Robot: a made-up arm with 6 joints.
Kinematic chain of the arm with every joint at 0, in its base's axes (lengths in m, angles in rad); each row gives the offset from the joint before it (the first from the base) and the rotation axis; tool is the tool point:
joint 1: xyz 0 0 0.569 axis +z
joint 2: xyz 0 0 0 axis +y
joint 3: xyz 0 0 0.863 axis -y
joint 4: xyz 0 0 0 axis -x
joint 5: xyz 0.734 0 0 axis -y
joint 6: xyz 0 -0.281 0 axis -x
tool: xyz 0 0 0
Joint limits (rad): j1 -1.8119..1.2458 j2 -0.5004..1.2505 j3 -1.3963..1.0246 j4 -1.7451..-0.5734 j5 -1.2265..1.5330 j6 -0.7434..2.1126
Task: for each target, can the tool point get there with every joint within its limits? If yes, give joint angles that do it. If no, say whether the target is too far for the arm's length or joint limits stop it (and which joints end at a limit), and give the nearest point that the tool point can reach.
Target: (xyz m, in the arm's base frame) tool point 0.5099 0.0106 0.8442
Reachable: yes | joints 0.2677 -0.0141 -0.5428 -1.1112 -0.3417 1.7494
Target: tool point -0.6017 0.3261 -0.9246
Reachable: no: joint limits stop it (at a limit: joint 1, joint 2, joint 4) | nearest point 0.1228 0.5170 0.1118 | short by 1.279 m
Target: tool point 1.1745 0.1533 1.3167
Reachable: yes | joints 0.2331 0.4845 0.7960 -1.1212 -0.7968 1.2261
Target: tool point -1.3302 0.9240 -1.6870
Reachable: no: too far | nearest point 0.1793 0.6846 0.0645 | short by 2.325 m
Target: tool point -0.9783 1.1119 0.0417
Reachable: no: joint limits stop it (at a limit: joint 1, joint 2, joint 4) | nearest point 0.1911 0.7198 0.0600 | short by 1.234 m
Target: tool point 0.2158 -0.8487 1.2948
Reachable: yes | joints -1.0696 0.1214 0.1833 -0.6796 0.2516 -0.2997
